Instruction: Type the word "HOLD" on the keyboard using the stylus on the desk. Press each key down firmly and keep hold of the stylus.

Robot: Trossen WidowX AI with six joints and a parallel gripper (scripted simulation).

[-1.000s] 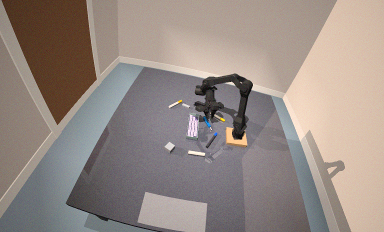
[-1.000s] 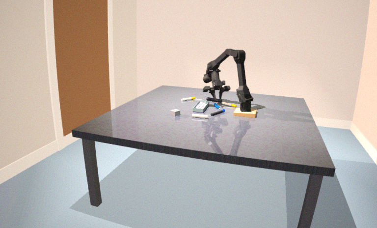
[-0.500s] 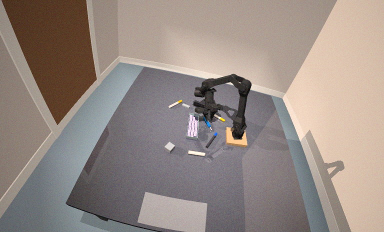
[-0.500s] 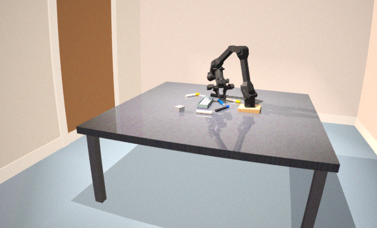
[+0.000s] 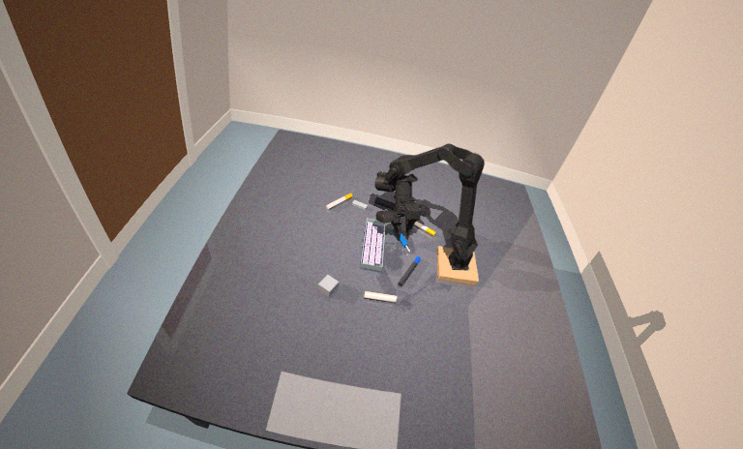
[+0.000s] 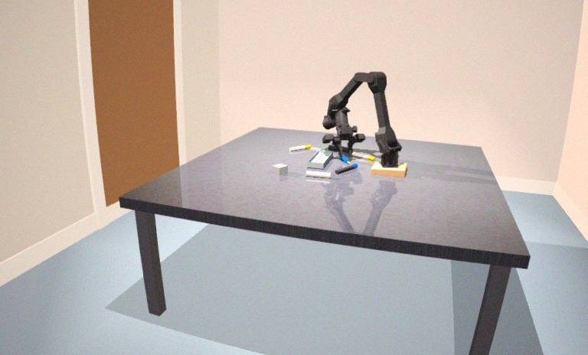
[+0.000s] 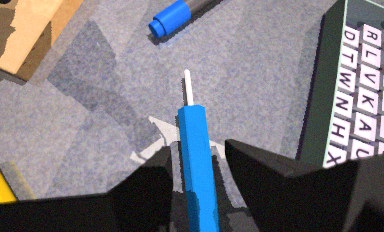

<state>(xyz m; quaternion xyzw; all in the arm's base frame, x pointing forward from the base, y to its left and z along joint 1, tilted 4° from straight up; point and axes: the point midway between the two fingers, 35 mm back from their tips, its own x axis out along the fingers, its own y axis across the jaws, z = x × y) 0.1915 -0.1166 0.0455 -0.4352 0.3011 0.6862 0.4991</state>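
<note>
Right now the blue stylus is 10 mm to the left of my gripper tip and 10 mm below it. Round my gripper tip: dark bar (170 mm to the right, 30 mm ahead, 10 mm below); thin grey tip (40 mm to the left, 20 mm behind, 10 mm below); blue-capped dark pen (110 mm to the left, 20 mm behind, 10 mm below).
</note>
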